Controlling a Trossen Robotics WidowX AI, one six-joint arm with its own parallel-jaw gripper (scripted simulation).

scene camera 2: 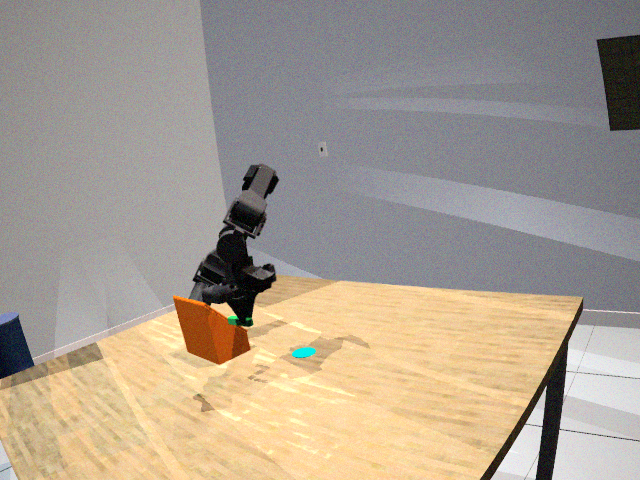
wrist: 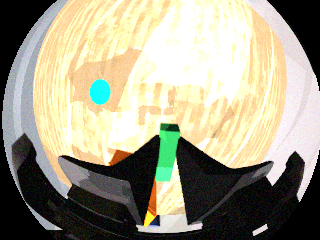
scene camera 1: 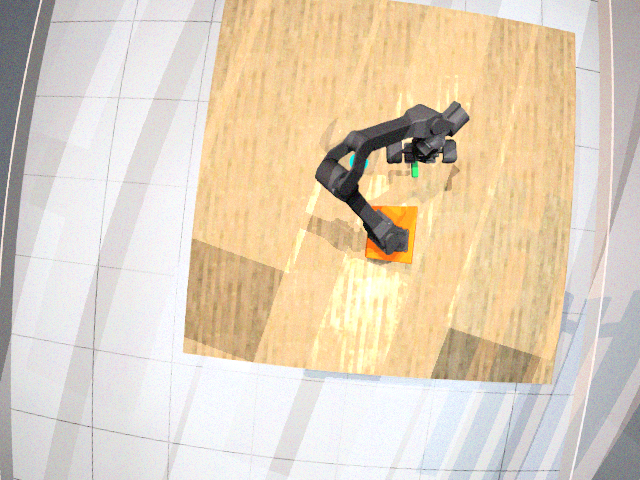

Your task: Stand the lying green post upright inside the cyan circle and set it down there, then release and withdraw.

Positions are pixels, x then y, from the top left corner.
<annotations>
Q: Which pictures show the gripper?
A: Scene camera 2, the wrist view and scene camera 1: all of them.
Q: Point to a green post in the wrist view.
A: At 169, 132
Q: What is the gripper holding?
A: A green post.
</annotations>
